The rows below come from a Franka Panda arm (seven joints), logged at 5 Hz.
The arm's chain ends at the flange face. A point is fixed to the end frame.
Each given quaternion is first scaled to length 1.
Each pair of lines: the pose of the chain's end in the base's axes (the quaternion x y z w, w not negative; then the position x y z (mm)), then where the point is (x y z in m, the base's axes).
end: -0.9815 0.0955 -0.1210 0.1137 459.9 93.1 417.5
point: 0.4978 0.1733 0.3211
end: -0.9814 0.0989 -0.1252 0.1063 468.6 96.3 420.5
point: 0.5078 0.1748 0.3231
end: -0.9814 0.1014 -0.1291 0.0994 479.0 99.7 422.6
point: 0.5193 0.1765 0.3244
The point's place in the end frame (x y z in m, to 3 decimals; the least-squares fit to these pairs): -0.002 -0.059 0.117
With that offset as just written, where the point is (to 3 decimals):
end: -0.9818 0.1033 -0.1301 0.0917 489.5 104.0 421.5
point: 0.530 0.179 0.322
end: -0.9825 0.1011 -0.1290 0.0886 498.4 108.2 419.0
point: 0.539 0.183 0.319
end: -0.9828 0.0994 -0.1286 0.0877 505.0 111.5 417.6
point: 0.545 0.186 0.317
